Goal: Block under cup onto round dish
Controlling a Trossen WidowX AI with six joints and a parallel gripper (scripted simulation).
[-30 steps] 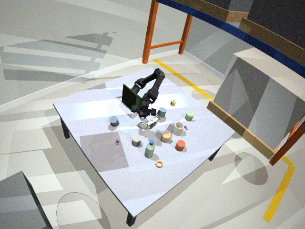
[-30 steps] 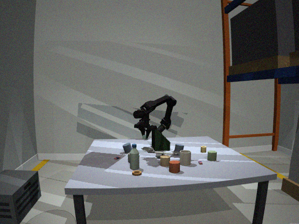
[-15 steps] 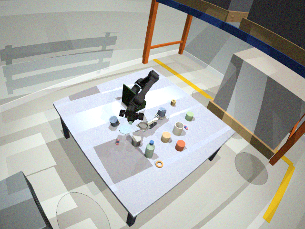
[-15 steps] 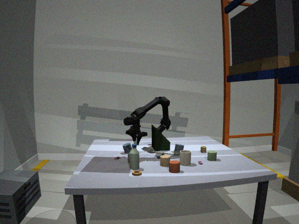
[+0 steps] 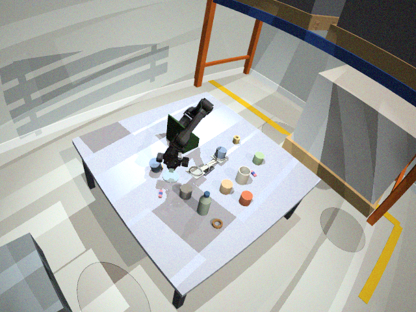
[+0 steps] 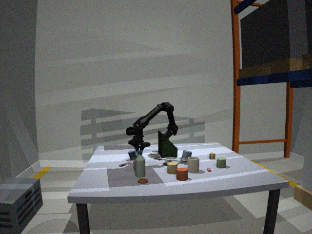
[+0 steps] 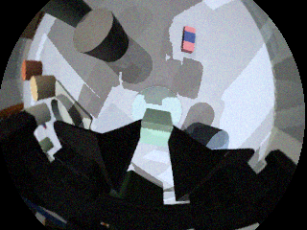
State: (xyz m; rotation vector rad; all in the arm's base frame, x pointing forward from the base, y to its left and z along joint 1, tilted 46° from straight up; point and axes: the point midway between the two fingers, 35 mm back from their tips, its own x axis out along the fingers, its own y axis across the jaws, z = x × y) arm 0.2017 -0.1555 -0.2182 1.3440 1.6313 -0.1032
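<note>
My gripper tip is now 70 mm above the pale blue round dish. The rest, counted from my gripper tip: bottle: 300 mm ahead, 40 mm to the right, 40 mm above; then small balance: 220 mm to the left, 100 mm ahead, 50 mm below; then grey cylinder: 150 mm ahead, 40 mm to the right, 30 mm below.
</note>
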